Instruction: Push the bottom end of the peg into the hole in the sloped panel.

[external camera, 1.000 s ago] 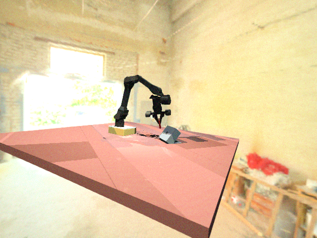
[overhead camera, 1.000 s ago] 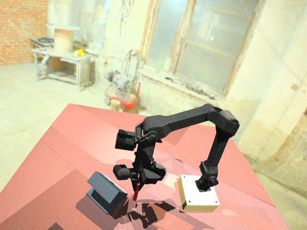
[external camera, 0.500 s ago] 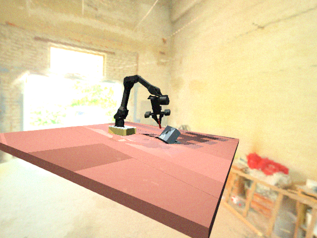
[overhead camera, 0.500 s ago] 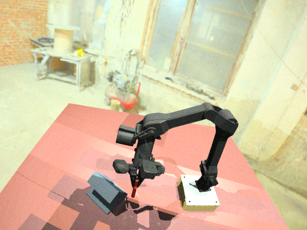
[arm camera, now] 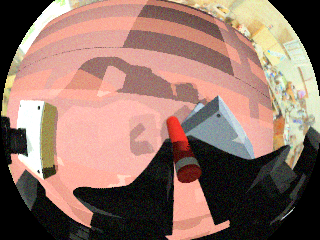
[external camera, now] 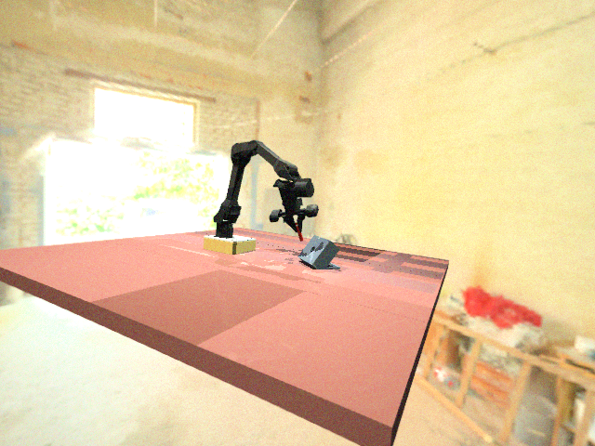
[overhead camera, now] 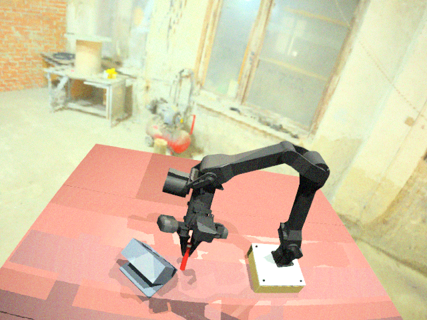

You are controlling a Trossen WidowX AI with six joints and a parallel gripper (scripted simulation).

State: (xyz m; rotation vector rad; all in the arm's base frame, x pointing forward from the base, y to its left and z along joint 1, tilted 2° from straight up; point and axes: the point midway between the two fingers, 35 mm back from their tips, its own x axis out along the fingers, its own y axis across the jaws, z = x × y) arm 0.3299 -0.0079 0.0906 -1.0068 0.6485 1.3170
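Right now the grey sloped panel is 90 mm ahead of my gripper tip, 70 mm below it and 30 mm to the right of it. From my gripper tip the other things lie so: dark base plate 110 mm below, 110 mm ahead, 10 mm to the right; red peg 20 mm above, 10 mm to the right.
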